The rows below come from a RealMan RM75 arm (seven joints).
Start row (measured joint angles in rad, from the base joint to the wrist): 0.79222, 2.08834, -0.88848, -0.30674, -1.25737, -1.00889, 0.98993
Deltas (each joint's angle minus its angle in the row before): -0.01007, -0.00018, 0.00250, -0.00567, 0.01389, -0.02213, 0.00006; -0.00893, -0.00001, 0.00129, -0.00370, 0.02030, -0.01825, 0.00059; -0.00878, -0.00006, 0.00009, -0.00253, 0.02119, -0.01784, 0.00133; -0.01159, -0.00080, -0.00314, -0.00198, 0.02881, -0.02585, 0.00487; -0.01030, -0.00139, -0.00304, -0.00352, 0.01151, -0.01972, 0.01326; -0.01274, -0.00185, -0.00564, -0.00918, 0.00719, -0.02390, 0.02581; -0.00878, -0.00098, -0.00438, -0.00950, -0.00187, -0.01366, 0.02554
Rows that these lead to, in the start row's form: 0.78215, 2.08816, -0.88598, -0.31241, -1.24348, -1.03102, 0.98999; 0.77322, 2.08815, -0.88469, -0.31611, -1.22318, -1.04927, 0.99058; 0.76444, 2.08809, -0.88460, -0.31864, -1.20199, -1.06711, 0.99191; 0.75285, 2.08729, -0.88774, -0.32062, -1.17318, -1.09296, 0.99678; 0.74255, 2.08590, -0.89078, -0.32414, -1.16167, -1.11268, 1.01004; 0.72981, 2.08405, -0.89642, -0.33332, -1.15448, -1.13658, 1.03585; 0.72103, 2.08307, -0.90080, -0.34282, -1.15635, -1.15024, 1.06139
